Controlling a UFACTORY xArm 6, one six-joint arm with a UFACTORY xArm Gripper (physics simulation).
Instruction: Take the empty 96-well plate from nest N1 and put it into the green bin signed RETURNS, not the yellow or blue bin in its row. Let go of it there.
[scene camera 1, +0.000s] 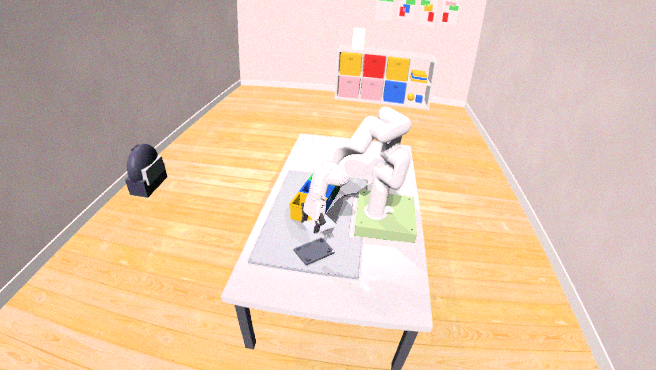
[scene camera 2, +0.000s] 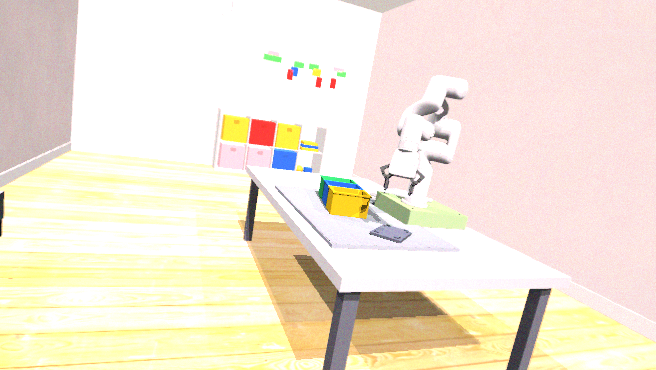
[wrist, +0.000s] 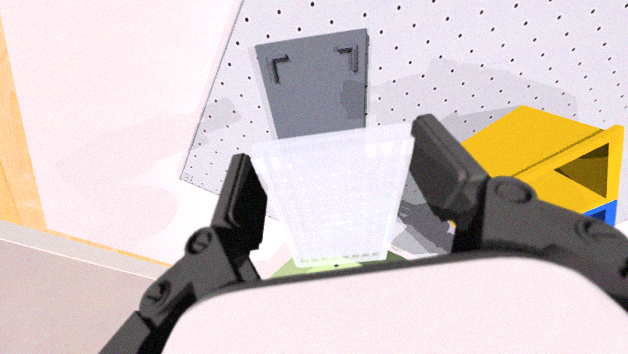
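My gripper is visible in the pictures, the wrist view included. Also shown: a white 96-well plate; a dark grey nest.
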